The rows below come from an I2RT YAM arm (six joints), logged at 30 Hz.
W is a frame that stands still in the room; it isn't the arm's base.
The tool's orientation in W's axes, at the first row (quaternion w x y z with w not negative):
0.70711 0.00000 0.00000 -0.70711
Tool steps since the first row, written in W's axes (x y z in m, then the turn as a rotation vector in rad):
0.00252 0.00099 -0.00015 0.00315 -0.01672 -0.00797
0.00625 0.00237 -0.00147 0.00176 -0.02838 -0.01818
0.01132 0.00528 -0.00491 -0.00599 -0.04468 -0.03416
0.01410 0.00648 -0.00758 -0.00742 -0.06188 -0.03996
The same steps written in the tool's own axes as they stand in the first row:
-0.00099 0.00252 -0.00015 0.01672 0.00315 -0.00797
-0.00237 0.00625 -0.00147 0.02838 0.00176 -0.01818
-0.00528 0.01132 -0.00491 0.04468 -0.00599 -0.03416
-0.00648 0.01410 -0.00758 0.06188 -0.00742 -0.03996

